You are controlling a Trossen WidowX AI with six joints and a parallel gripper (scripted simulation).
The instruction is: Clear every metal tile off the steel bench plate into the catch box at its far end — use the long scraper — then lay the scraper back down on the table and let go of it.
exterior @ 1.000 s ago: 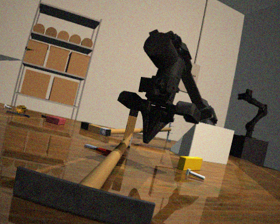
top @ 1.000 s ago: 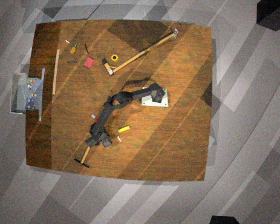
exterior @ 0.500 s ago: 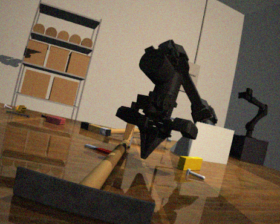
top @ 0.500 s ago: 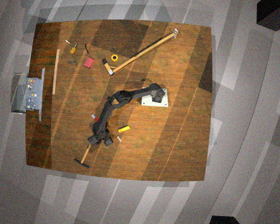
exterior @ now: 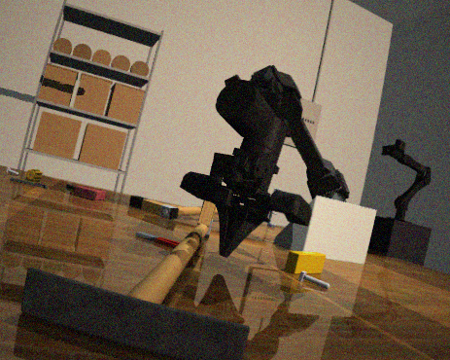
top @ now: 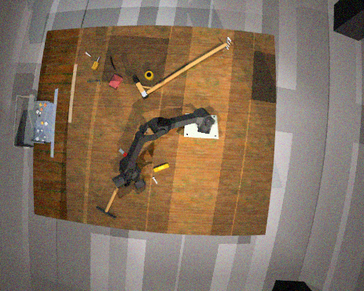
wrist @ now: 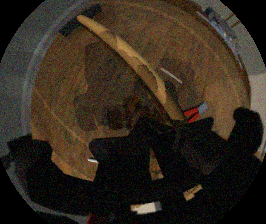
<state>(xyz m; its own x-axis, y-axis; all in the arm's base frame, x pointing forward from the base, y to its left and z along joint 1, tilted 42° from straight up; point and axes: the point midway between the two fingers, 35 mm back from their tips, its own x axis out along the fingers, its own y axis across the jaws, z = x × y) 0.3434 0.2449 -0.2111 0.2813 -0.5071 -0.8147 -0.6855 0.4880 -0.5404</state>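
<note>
The long scraper is 50 mm ahead of my gripper tip, 10 mm to the left of it and 50 mm above it. Also, from my gripper tip: red block 230 mm ahead, 510 mm to the right; then yellow block 150 mm behind, 70 mm to the right, 10 mm above; then red-handled tool 80 mm ahead, 90 mm to the right, 10 mm below.
</note>
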